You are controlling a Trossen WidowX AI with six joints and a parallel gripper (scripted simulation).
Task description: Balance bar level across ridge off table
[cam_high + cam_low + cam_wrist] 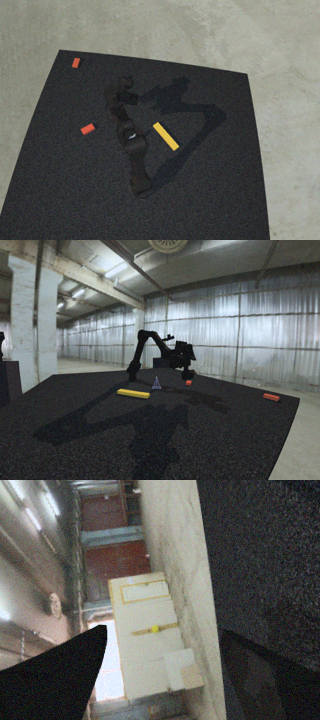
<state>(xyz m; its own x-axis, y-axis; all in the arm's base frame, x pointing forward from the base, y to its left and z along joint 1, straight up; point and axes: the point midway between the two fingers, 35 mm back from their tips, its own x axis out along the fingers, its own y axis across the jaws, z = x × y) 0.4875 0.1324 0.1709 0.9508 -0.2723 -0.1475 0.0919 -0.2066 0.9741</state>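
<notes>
My gripper tip is 22 cm to the left of the yellow bar, 22 cm past it and 16 cm above it.
</notes>
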